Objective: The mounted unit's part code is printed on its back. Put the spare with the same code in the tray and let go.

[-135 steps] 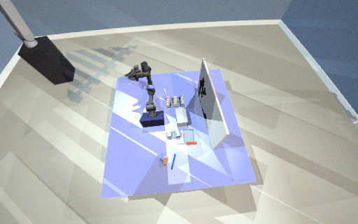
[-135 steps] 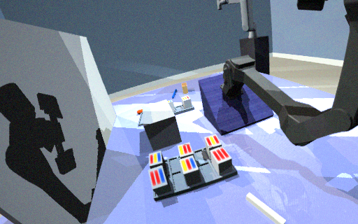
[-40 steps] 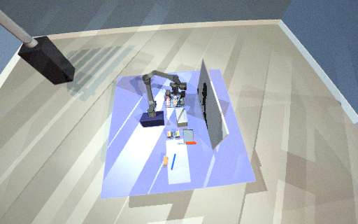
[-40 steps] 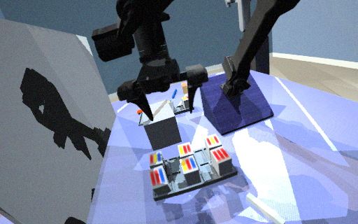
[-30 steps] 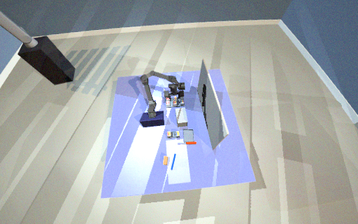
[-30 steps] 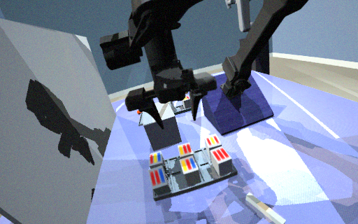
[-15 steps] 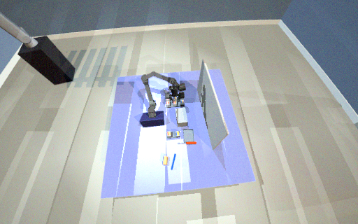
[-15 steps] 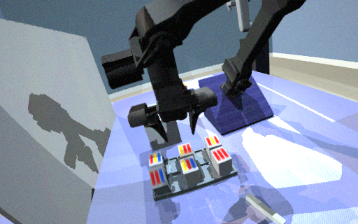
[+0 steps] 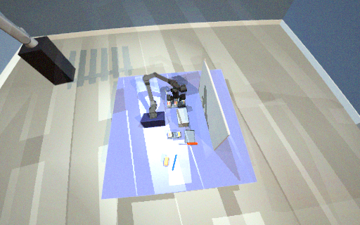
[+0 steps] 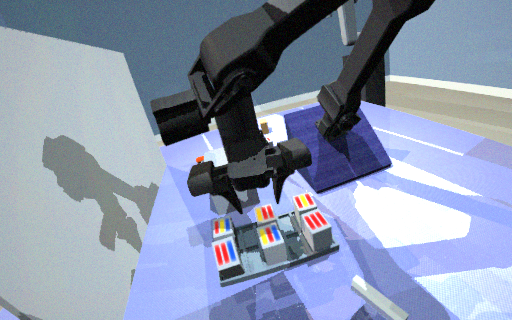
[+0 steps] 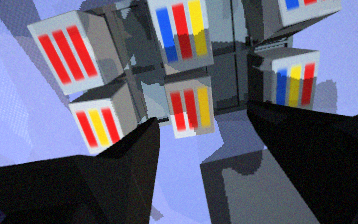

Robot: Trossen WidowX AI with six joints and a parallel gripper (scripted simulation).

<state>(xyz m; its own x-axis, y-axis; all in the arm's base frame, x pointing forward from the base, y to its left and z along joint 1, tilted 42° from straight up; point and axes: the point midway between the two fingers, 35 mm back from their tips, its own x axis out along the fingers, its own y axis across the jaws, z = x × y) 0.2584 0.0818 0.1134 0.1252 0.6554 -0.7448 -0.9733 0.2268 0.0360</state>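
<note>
The grey spare block lies 30 mm below my gripper tip and 10 mm behind it. The rest, counted from my gripper tip: flat grey tray 370 mm to the right, 60 mm below, 40 mm ahead; tall white board 260 mm ahead, 210 mm to the right, 160 mm above; mounted unit 180 mm to the right, 20 mm below, 20 mm ahead.
</note>
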